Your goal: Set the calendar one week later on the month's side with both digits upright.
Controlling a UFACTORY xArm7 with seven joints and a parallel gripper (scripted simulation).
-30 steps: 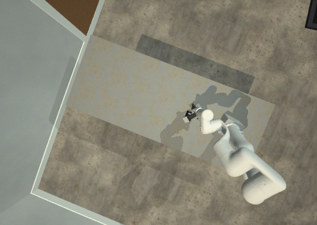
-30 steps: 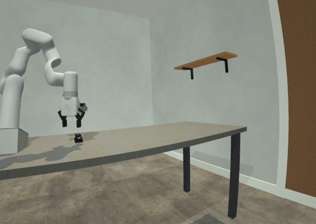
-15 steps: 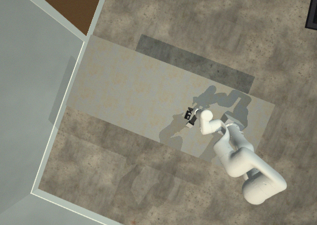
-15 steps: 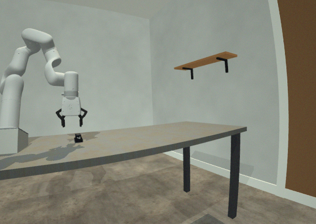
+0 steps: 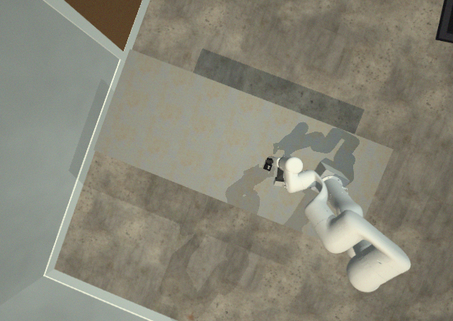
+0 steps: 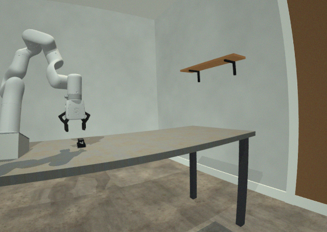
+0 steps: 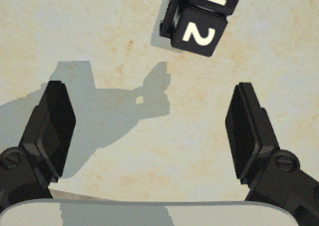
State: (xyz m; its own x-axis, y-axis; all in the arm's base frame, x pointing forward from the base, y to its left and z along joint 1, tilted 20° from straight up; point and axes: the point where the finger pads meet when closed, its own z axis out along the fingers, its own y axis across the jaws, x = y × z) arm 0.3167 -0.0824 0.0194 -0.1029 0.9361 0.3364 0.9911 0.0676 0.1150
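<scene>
My gripper is now 3 cm short of the black calendar tray, 3 cm to the right of it and 9 cm above it.
</scene>
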